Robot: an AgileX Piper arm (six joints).
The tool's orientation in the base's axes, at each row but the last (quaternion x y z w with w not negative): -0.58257 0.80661 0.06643 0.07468; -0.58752 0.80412 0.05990 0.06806; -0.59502 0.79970 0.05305 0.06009; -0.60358 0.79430 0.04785 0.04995
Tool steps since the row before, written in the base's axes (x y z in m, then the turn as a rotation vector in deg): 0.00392 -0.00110 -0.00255 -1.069 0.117 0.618; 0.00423 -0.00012 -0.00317 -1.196 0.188 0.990; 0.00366 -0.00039 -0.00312 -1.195 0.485 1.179; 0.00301 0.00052 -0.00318 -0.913 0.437 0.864
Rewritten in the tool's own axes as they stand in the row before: 0.00031 -0.00412 0.00245 0.100 1.064 -0.629; -0.00059 -0.00412 0.00326 0.005 1.213 -0.987; -0.00018 -0.00366 0.00314 -0.306 1.299 -1.127; -0.00086 -0.00281 0.00329 -0.292 1.010 -0.816
